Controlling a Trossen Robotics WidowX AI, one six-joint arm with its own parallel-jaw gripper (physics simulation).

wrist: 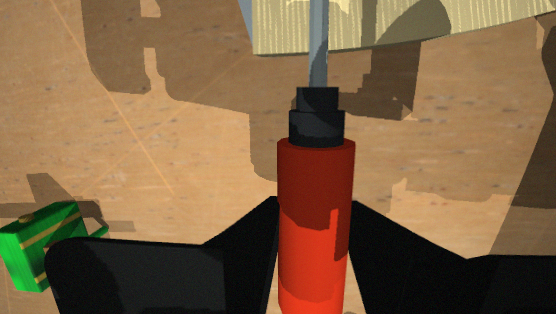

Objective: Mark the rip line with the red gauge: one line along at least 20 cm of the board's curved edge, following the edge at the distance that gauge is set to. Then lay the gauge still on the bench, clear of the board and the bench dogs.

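Frame: origin at the arm's base, x ahead, y left, z up, level; metres.
Where they show: gripper, fingertip midpoint: (312, 208).
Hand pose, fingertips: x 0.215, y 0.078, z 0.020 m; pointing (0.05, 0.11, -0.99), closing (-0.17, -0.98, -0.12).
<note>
Things, the pixels of their centre, and the offset from my fingertips. "spot": a spot on its surface instead. Level surfaces: height alone.
- red tool, body centre: (316, 144) dy -0.005, dx +0.029, dz +0.008 m
- pale striped board, surface spot: (300, 35) spot: dy -0.001, dx +0.075, dz -0.048 m
- green block-shaped tool, body centre: (30, 241) dy +0.235, dx -0.038, dz -0.041 m
- wooden bench, surface height: dz -0.068 m
- grey-blue strip, surface spot: (245, 17) spot: dy +0.027, dx +0.089, dz -0.048 m
The red tool (314, 200), with a red handle, a black stepped collar and a thin grey metal shaft, lies pointing up the wrist view. My gripper (312, 208) is shut on its red handle, one black finger on each side. The shaft reaches over the curved edge of the pale striped board (300, 35) at the top, near the board's left corner. The far end of the shaft is out of view, and I cannot tell whether it touches the board. No drawn line can be made out on the visible part of the board.
A green block-shaped tool (45, 245) with yellow stripes lies on the wooden bench (200, 150) at the lower left, partly hidden by my left finger. A grey-blue strip (245, 17) shows along the board's left end. Dark arm shadows fall across bench and board.
</note>
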